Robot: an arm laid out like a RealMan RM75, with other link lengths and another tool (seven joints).
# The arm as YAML. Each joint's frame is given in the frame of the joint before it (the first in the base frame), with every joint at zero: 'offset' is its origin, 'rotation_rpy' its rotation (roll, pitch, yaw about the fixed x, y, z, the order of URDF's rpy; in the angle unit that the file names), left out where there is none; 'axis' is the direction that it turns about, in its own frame. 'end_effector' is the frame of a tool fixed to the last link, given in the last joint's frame.
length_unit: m
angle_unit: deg
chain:
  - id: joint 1
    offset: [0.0, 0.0, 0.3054]
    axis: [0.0, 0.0, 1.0]
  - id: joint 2
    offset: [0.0, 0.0, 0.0]
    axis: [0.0, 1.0, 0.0]
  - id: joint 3
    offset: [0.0, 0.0, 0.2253]
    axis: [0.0, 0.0, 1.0]
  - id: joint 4
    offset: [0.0, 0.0, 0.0]
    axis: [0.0, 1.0, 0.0]
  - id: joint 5
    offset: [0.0, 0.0, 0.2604]
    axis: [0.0, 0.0, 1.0]
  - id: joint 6
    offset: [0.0, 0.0, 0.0]
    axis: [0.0, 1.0, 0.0]
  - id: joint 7
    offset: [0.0, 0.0, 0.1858]
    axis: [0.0, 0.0, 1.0]
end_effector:
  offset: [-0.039, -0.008, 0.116]
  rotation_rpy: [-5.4, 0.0, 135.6]
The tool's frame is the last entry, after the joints.
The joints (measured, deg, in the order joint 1, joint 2, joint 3, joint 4, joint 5, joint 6, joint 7), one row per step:
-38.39 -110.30 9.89 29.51 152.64 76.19 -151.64
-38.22 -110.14 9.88 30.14 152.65 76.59 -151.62
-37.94 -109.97 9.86 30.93 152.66 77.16 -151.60
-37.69 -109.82 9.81 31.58 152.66 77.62 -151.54
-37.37 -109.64 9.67 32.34 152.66 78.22 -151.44
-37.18 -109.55 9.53 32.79 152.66 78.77 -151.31
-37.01 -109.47 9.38 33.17 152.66 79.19 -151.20
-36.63 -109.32 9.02 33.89 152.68 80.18 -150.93
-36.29 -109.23 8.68 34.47 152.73 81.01 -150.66
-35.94 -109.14 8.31 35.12 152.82 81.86 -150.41
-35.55 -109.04 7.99 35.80 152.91 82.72 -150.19
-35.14 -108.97 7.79 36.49 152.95 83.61 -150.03
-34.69 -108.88 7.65 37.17 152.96 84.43 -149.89
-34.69 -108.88 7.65 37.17 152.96 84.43 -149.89
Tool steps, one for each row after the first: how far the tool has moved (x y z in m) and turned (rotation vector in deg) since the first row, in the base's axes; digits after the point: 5 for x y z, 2 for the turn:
-0.00189 0.00022 0.00465 0.24 0.34 -0.07
-0.00430 -0.00031 0.01010 0.47 0.68 -0.09
-0.00645 -0.00079 0.01476 0.70 0.98 -0.12
-0.00888 -0.00166 0.02027 0.98 1.27 -0.14
-0.00951 -0.00281 0.02315 1.04 1.30 -0.26
-0.01028 -0.00366 0.02575 1.14 1.35 -0.32
-0.01146 -0.00631 0.03042 1.24 1.31 -0.46
-0.01253 -0.00897 0.03387 1.29 1.25 -0.57
-0.01385 -0.01173 0.03769 1.36 1.24 -0.64
-0.01550 -0.01481 0.04166 1.41 1.28 -0.67
-0.01688 -0.01826 0.04520 1.37 1.28 -0.70
-0.01873 -0.02175 0.04890 1.37 1.35 -0.67
-0.01873 -0.02175 0.04890 1.37 1.35 -0.67

